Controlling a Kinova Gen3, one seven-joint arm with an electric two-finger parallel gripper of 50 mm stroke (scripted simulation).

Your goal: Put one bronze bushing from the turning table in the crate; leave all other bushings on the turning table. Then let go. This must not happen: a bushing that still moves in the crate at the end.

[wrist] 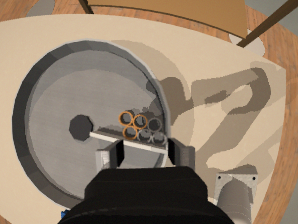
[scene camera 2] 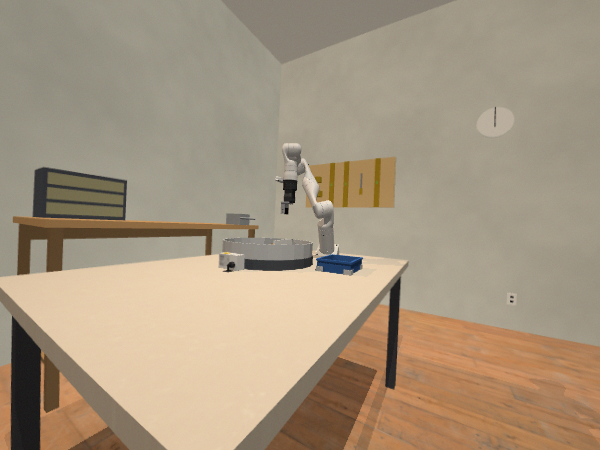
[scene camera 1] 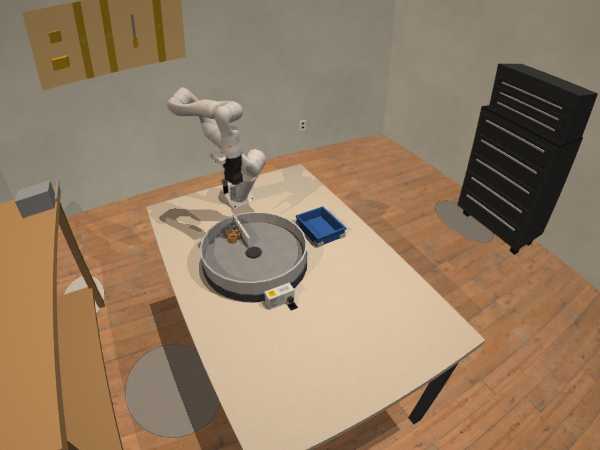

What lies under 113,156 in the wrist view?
My gripper.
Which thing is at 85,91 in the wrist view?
A grey turning table.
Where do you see a blue crate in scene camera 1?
319,224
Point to a blue crate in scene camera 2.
At 347,265
